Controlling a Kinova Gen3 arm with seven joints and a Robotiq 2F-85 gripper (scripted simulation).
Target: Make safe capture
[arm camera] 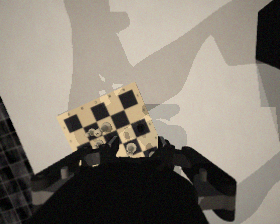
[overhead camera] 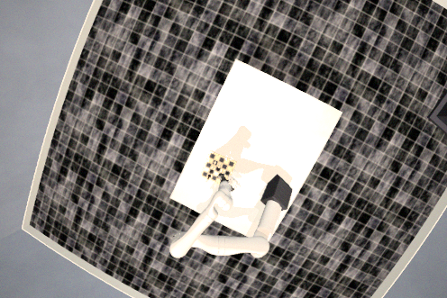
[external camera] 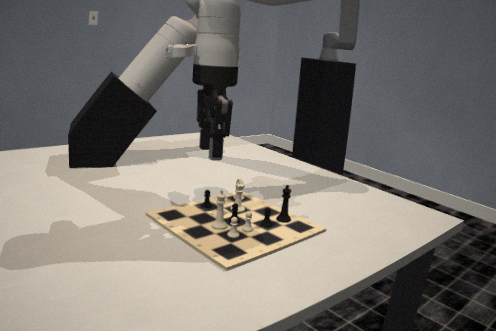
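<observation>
The board is 11 cm below my hand, 7 cm ahead of it and 2 cm to the left of it. Also, from my hand: tall white piece (8 cm below, 8 cm ahead, 2 cm to the right); then tall black piece (10 cm to the left, 9 cm ahead, 8 cm below).
</observation>
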